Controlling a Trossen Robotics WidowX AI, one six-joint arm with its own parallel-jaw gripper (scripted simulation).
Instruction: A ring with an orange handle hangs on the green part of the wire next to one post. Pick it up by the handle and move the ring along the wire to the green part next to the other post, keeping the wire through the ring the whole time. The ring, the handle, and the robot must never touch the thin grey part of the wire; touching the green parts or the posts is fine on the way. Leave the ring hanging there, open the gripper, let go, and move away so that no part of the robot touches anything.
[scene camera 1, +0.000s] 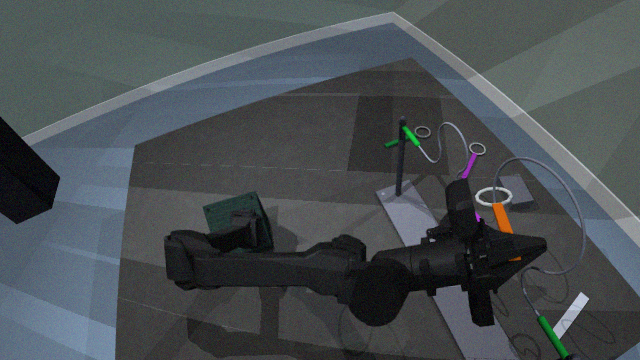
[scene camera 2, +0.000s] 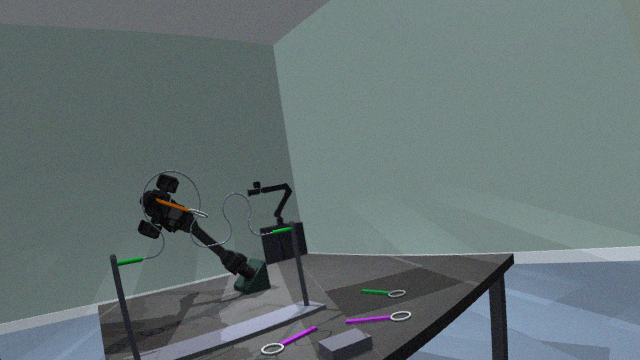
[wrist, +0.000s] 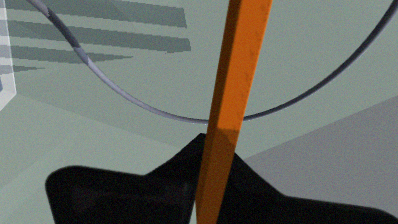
Labels:
my gripper: scene camera 1 546, 243; scene camera 2; wrist
same spot on my gripper: (wrist: 173, 185) = (scene camera 2: 165, 210)

